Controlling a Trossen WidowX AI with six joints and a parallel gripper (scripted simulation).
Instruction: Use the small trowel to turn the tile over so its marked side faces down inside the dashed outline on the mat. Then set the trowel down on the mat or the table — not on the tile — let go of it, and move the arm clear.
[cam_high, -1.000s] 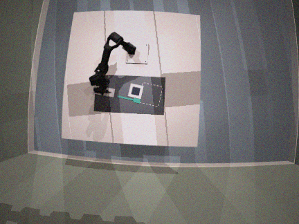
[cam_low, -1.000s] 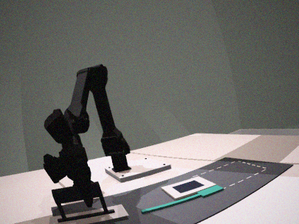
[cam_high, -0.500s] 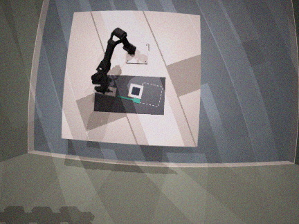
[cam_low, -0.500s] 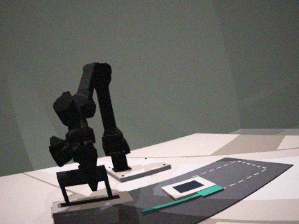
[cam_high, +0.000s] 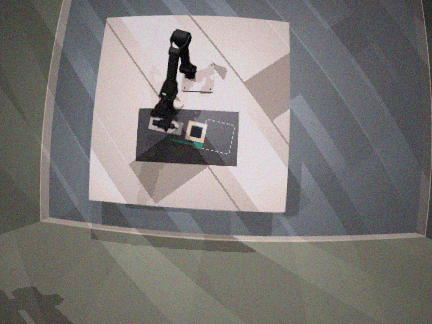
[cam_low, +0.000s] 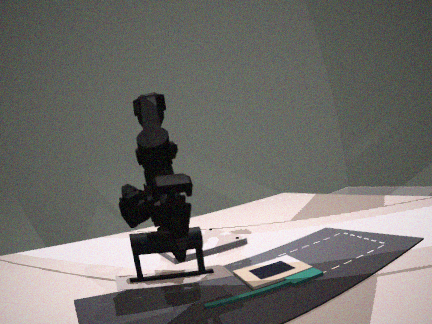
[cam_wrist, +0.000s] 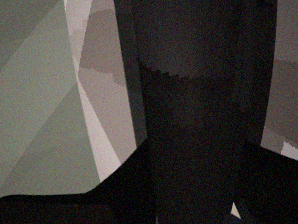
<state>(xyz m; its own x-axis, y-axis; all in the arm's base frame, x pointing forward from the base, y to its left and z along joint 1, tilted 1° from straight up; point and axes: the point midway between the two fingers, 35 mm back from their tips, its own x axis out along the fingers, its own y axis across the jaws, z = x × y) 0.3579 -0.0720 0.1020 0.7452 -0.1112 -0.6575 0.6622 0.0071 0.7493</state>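
My gripper tip is 11 cm to the right of the dark mat, 11 cm above it and 1 cm short of it. The rest, counted from my gripper tip: tan tile (16 cm to the left, 8 cm below, 2 cm behind); teal trowel (13 cm to the left, 9 cm below, 6 cm ahead).
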